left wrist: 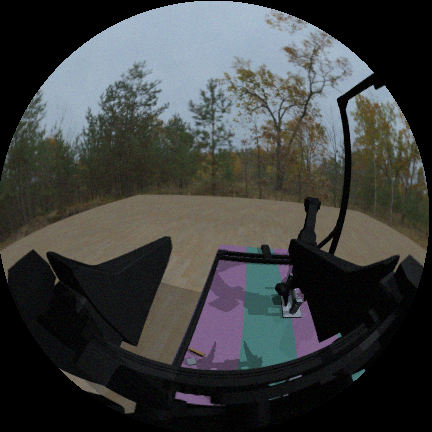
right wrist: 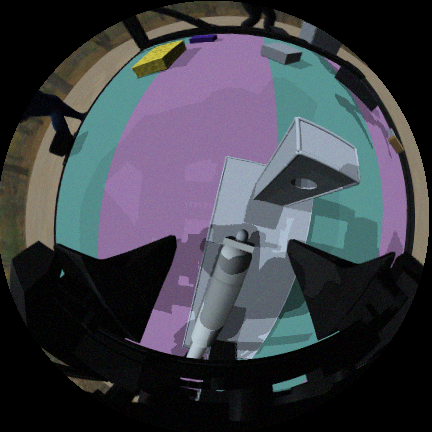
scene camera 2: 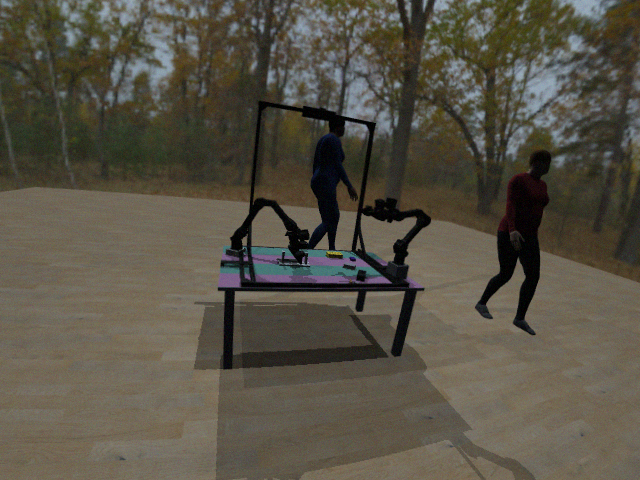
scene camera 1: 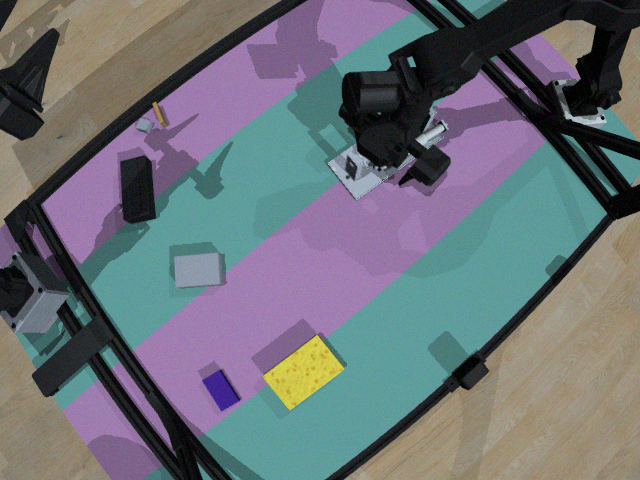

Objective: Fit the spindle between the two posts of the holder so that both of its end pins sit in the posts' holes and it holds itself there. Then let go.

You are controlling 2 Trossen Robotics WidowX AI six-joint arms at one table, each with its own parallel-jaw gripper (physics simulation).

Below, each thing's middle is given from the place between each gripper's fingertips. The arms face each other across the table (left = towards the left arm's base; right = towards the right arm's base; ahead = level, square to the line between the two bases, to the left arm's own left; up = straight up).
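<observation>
Taking the base plate [scene camera 1: 370,178] as the reference, I find my left gripper 140 mm beyond it, 380 mm to the left of it and 420 mm above it. The spindle [right wrist: 234,258] is 150 mm behind that left hand, 420 mm to the right of it and 400 mm below it.
My right hand is 3 cm short of the base plate and 3 cm to the left of it, and it is 1 cm above it. As for the spindle, counted from my right hand it is 2 cm ahead, 7 cm to the right and 1 cm above.
</observation>
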